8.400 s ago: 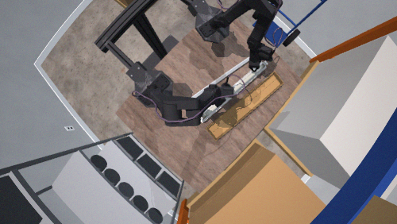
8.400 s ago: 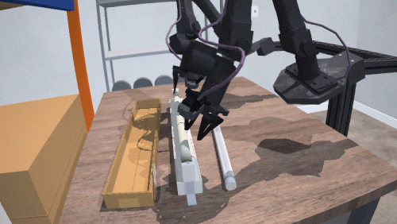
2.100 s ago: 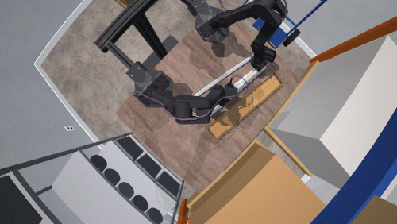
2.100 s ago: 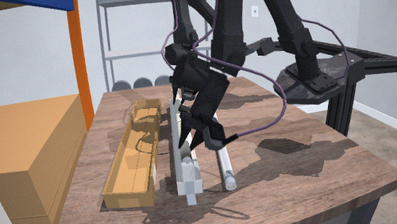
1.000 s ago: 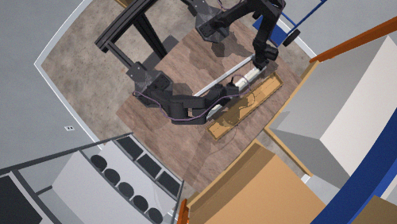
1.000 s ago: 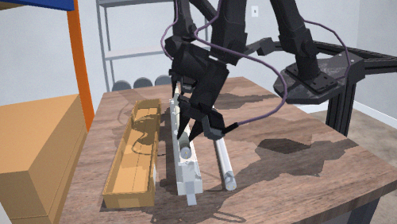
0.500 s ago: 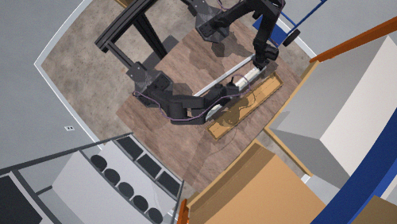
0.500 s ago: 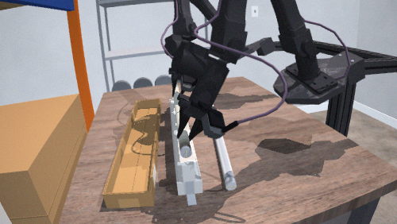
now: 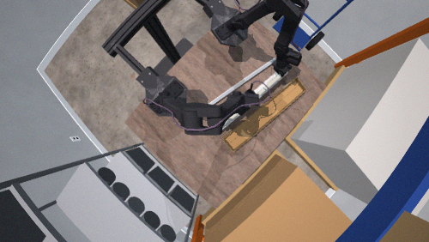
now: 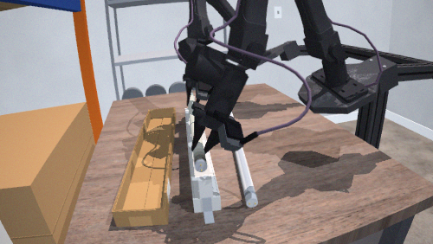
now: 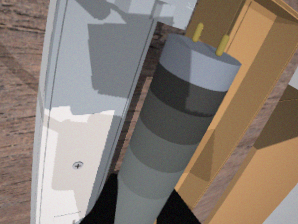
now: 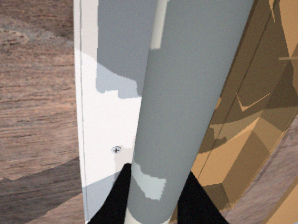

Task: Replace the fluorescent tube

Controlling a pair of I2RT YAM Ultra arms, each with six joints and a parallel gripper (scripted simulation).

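Now: right hand 2 cm short of the old fluorescent tube and 12 cm to the right of it. Also, from my right hand: LED tube 10 cm behind, 16 cm to the left, 10 cm below; then carton 15 cm ahead, 11 cm to the left, 9 cm below; then grey light fixture 1 cm ahead, 12 cm to the left, 6 cm below.
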